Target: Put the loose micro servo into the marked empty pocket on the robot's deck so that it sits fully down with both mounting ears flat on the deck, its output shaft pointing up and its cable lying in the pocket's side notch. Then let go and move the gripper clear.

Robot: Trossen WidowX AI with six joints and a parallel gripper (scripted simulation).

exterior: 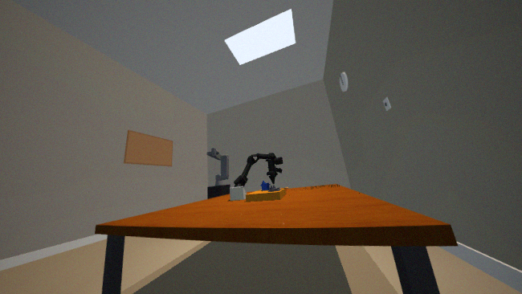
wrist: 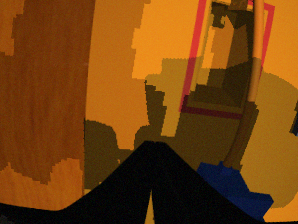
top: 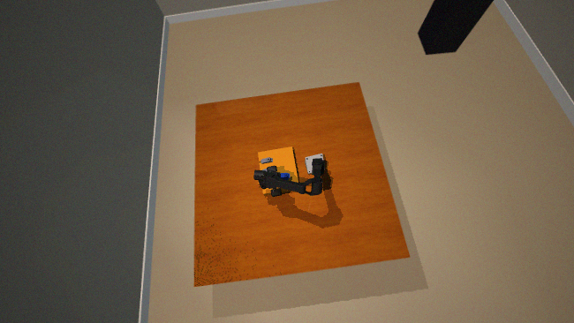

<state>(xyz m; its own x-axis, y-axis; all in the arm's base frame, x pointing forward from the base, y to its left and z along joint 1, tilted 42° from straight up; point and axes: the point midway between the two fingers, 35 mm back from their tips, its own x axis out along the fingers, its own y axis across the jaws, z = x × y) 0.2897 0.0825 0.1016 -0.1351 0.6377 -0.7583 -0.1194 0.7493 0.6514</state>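
The yellow-orange deck lies 120 mm to the right of my gripper tip, 70 mm below it and 60 mm behind it.
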